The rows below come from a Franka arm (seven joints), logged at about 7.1 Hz.
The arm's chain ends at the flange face. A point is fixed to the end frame.
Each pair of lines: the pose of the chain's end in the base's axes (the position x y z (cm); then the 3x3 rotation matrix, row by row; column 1 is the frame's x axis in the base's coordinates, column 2 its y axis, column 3 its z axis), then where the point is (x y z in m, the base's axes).
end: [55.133 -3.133 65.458], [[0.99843 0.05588 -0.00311], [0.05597 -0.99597 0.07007], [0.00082 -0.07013 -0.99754]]
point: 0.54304 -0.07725 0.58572
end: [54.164 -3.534 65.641], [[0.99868 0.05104 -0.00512], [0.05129 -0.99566 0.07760], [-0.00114 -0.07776 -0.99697]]
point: 0.53298 -0.08070 0.58723
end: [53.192 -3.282 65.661], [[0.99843 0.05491 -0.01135], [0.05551 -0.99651 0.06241], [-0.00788 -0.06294 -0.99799]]
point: 0.52304 -0.07926 0.58817
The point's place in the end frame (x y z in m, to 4 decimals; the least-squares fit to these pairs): -0.0109 0.0501 0.0655
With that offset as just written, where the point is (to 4 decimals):
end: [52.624 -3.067 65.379], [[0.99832 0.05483 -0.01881], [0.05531 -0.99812 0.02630], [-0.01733 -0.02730 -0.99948]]
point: 0.5169 -0.0796 0.5871
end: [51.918 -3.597 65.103], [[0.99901 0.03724 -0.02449], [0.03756 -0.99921 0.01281], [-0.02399 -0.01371 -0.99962]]
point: 0.5086 -0.0856 0.5851
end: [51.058 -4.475 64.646], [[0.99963 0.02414 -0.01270], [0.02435 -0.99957 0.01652], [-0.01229 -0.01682 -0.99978]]
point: 0.5001 -0.0940 0.5803
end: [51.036 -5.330 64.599], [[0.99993 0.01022 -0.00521], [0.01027 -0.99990 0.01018], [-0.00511 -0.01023 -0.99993]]
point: 0.4996 -0.1028 0.5800
